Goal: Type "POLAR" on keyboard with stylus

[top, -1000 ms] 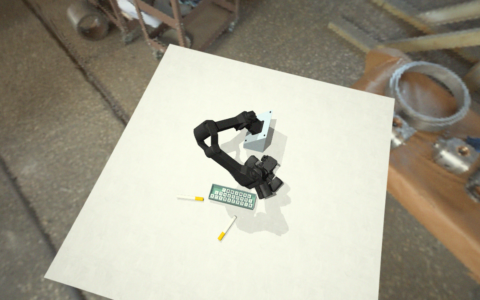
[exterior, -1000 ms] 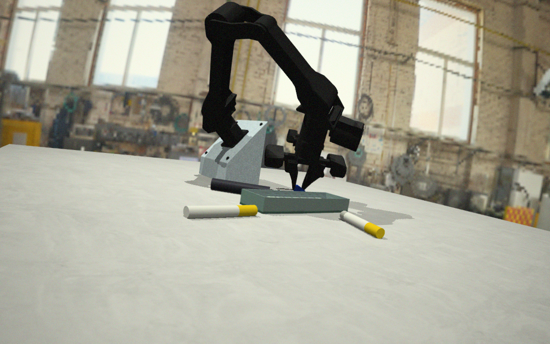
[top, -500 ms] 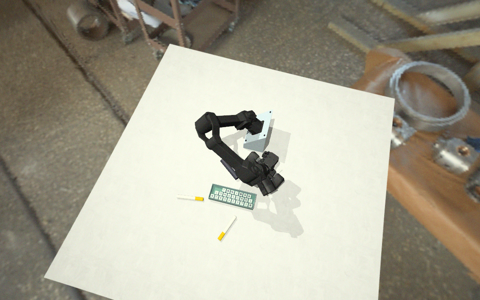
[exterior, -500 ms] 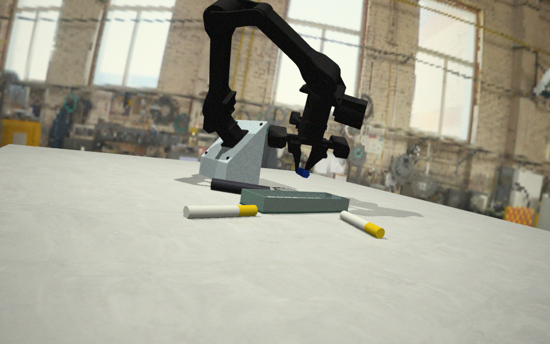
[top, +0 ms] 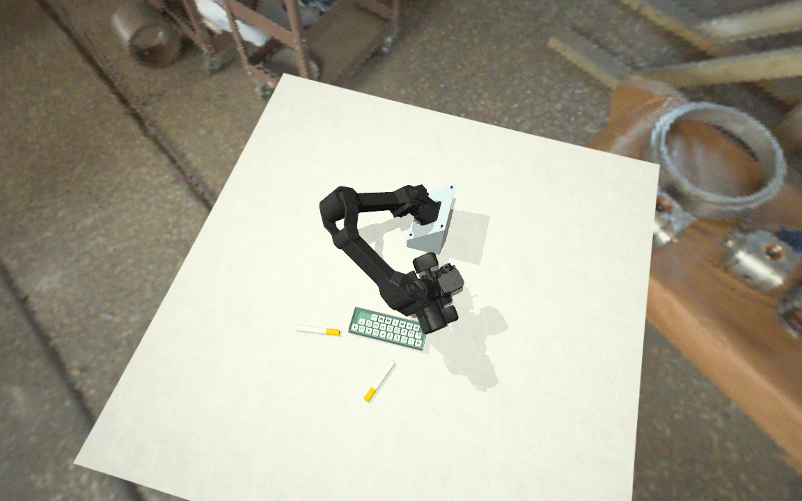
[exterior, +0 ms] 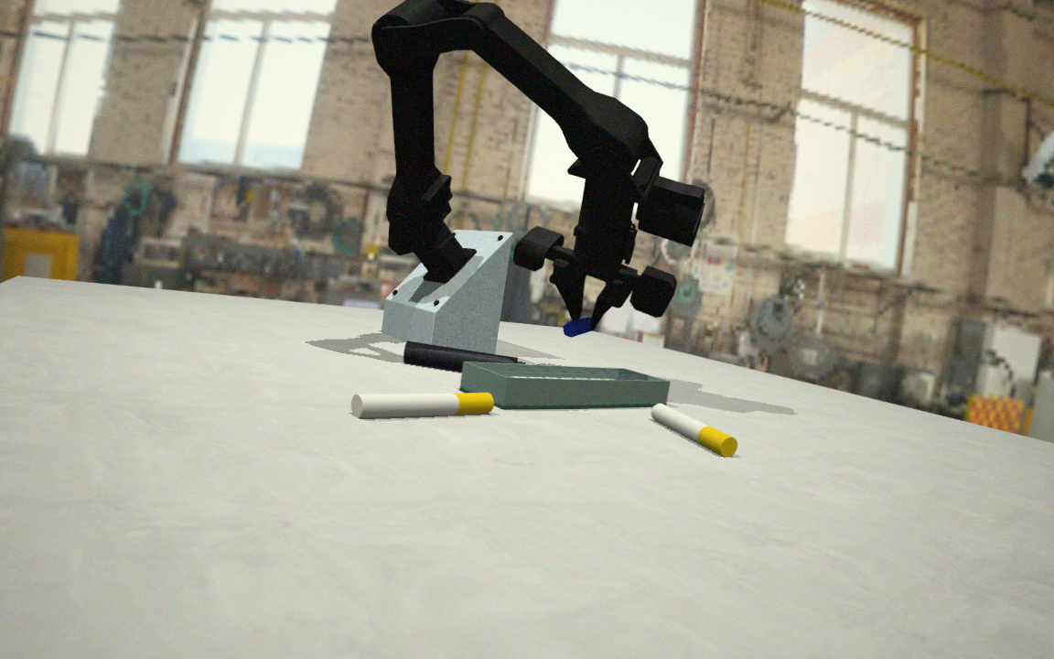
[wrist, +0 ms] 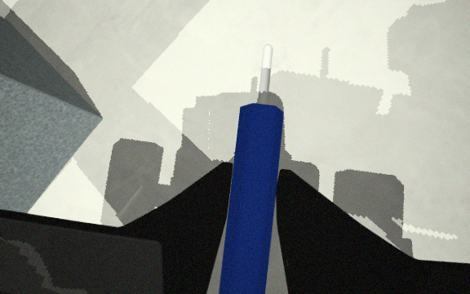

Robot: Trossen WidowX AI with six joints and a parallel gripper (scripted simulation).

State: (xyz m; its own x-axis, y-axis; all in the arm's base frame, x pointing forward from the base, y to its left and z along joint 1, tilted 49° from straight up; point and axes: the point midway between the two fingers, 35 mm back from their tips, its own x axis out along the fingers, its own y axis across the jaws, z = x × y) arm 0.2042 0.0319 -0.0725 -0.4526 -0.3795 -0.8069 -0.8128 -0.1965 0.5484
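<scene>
My gripper tip is now 1 cm to the right of the blue stylus and 1 cm past it. Round my gripper tip: grey stylus tip: 4 cm to the left, 3 cm behind; black bar: 18 cm to the right, 5 cm below, 1 cm ahead.
</scene>
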